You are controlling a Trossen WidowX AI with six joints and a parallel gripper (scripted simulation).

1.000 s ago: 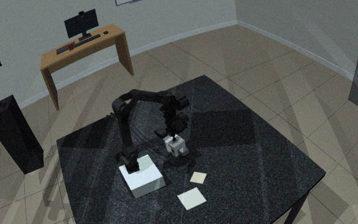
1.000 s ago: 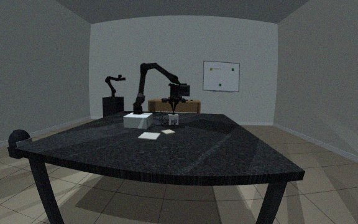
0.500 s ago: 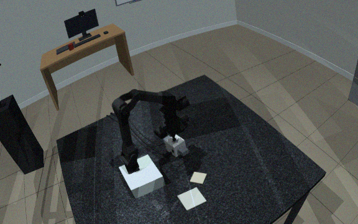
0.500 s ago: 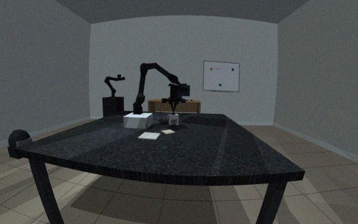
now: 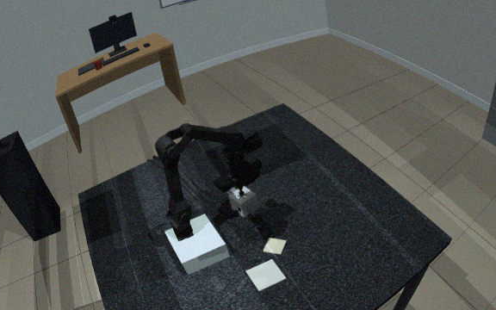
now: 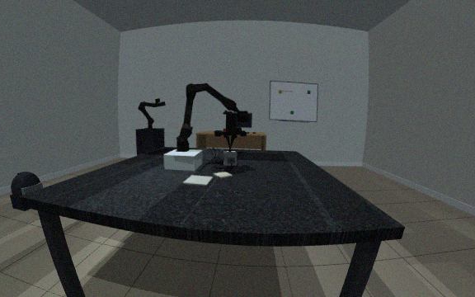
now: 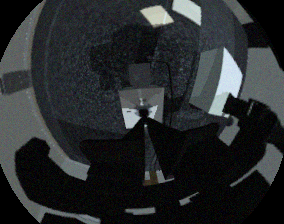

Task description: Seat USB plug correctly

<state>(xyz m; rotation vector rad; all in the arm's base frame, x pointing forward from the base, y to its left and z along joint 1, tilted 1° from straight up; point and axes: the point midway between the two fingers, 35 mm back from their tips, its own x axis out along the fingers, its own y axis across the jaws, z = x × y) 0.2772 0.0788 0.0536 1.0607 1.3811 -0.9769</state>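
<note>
My gripper tip is now 2 cm above the dark USB plug. From my gripper tip the other things lie so: yellowish note (25 cm to the right, 10 cm below, 1 cm ahead).
</note>
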